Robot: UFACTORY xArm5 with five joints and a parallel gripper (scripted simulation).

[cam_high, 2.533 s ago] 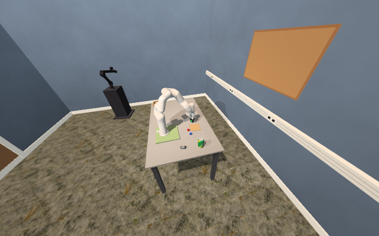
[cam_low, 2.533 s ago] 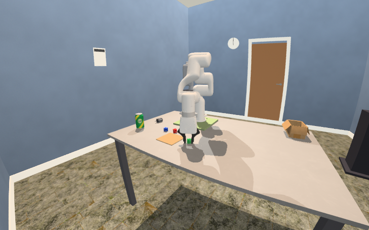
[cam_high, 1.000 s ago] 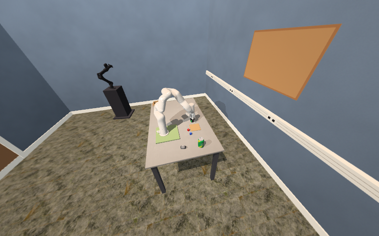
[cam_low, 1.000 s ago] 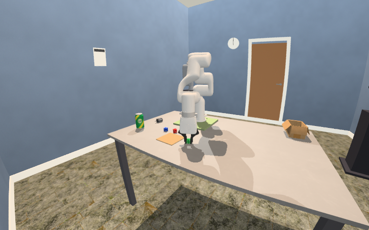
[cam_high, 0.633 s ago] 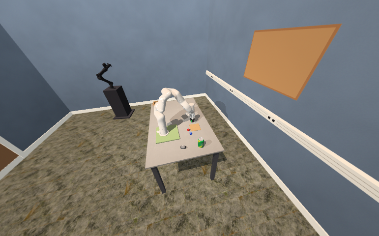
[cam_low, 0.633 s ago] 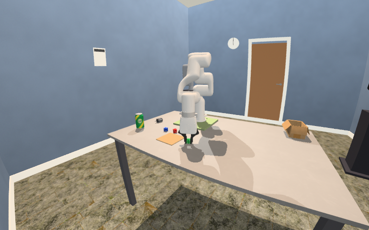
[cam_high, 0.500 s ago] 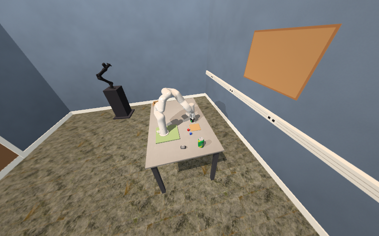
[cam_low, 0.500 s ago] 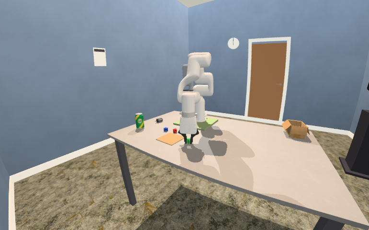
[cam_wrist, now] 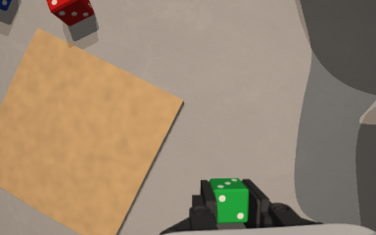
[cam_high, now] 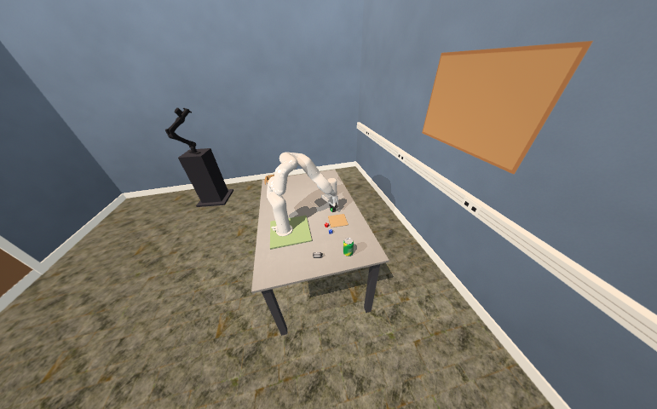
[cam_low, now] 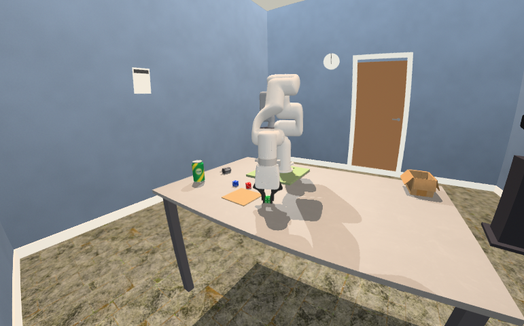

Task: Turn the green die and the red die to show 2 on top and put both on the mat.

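Now: the mat 13 cm to the right of my hand, 3 cm ahead of it and 2 cm below it. From my hand the other things lie so: blue die (26 cm to the right, 4 cm behind, 1 cm below); green die (1 cm below); red die (19 cm to the right, 7 cm behind, 1 cm below).
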